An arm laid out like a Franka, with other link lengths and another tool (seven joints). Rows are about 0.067 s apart.
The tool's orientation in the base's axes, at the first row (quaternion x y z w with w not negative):
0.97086 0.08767 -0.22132 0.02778
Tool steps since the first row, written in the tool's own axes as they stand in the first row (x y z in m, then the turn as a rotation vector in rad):
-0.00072 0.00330 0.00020 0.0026 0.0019 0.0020
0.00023 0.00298 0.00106 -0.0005 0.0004 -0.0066
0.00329 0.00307 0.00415 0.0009 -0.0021 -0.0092
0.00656 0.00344 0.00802 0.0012 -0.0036 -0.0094
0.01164 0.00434 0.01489 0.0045 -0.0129 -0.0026
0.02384 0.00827 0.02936 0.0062 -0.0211 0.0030
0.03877 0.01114 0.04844 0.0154 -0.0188 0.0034
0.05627 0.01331 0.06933 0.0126 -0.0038 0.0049
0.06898 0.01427 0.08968 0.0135 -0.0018 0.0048
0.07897 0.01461 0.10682 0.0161 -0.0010 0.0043
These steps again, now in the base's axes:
-0.00012 -0.00338 0.00018 0.0018 -0.0016 -0.0029
0.00030 -0.00299 -0.00101 0.0024 0.0001 0.0062
0.00171 -0.00288 -0.00512 0.0043 0.0031 0.0079
0.00304 -0.00309 -0.01002 0.0044 0.0046 0.0079
0.00479 -0.00381 -0.01840 0.0027 0.0136 0.0002
0.01017 -0.00709 -0.03667 0.0004 0.0214 -0.0057
0.01583 -0.00932 -0.06030 0.0088 0.0206 -0.0100
0.02287 -0.01063 -0.08669 0.0084 0.0053 -0.0099
0.02566 -0.01145 -0.11052 0.0096 0.0035 -0.0102
0.02730 -0.01180 -0.13029 0.0123 0.0031 -0.0109

